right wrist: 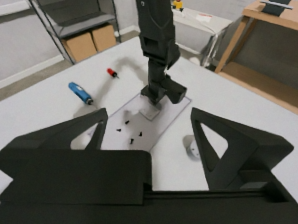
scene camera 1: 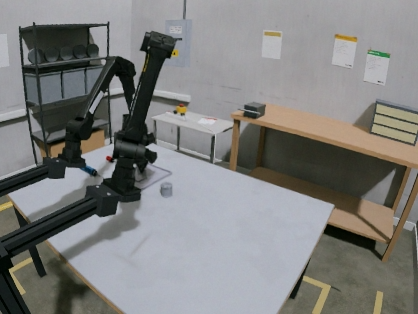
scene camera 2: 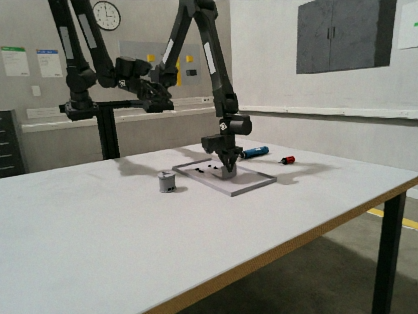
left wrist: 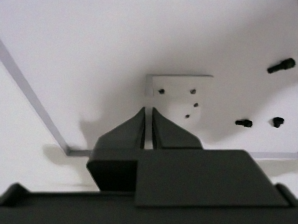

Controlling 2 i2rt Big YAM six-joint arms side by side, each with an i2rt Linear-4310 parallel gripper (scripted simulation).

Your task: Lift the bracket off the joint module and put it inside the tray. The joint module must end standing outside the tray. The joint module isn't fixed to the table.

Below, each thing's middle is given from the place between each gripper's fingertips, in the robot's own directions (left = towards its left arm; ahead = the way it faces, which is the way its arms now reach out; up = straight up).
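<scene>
The grey bracket (left wrist: 176, 101) is 170 mm ahead of my right hand, 150 mm to the left of it and 300 mm below it. As for the tray (scene camera 2: 246, 179), my right hand is 130 mm short of it, 150 mm to the right of it and 320 mm above it.
Counting from my left hand, the tray is 70 mm behind and 30 mm below, while the bracket is 20 mm below and 30 mm behind.
</scene>
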